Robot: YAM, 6 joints.
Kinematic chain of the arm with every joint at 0, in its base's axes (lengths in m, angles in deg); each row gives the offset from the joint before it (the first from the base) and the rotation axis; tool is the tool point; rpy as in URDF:
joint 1: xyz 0 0 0.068 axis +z
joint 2: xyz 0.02 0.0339 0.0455 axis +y
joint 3: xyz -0.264 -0.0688 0 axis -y
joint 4: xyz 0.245 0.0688 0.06 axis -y
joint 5: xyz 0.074 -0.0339 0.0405 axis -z
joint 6: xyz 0.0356 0 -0.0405 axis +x
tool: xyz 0 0 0 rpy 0 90 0
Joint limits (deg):
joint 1: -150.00..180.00
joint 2: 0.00..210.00
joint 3: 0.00..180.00
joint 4: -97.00..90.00
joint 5: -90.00..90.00
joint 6: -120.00..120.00
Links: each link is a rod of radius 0.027 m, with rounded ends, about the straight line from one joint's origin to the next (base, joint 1, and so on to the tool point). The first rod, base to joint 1, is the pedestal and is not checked.
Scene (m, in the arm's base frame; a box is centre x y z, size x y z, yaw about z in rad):
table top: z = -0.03
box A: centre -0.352 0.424 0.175 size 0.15 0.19 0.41 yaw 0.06
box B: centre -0.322 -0.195 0 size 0.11 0.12 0.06 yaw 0.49
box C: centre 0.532 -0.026 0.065 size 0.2 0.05 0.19 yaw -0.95
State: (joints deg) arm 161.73 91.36 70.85 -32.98 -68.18 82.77
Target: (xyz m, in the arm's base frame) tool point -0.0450 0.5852 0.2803
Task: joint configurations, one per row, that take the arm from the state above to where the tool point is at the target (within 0.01 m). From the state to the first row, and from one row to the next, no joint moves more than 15 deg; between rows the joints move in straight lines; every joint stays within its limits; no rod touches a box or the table.
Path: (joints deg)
1: 156.07 90.72 81.51 -28.78 -56.08 89.33
2: 150.40 90.08 92.17 -24.57 -43.98 95.89
3: 144.74 89.44 102.83 -20.37 -31.89 102.44
4: 139.07 88.80 113.49 -16.17 -19.79 109.00
5: 127.33 102.75 119.23 -11.62 -25.11 102.44
6: 115.59 116.70 124.96 -7.07 -30.43 95.89
7: 103.85 130.64 130.70 -2.53 -35.75 89.33
8: 92.11 144.59 136.43 2.02 -41.08 82.77

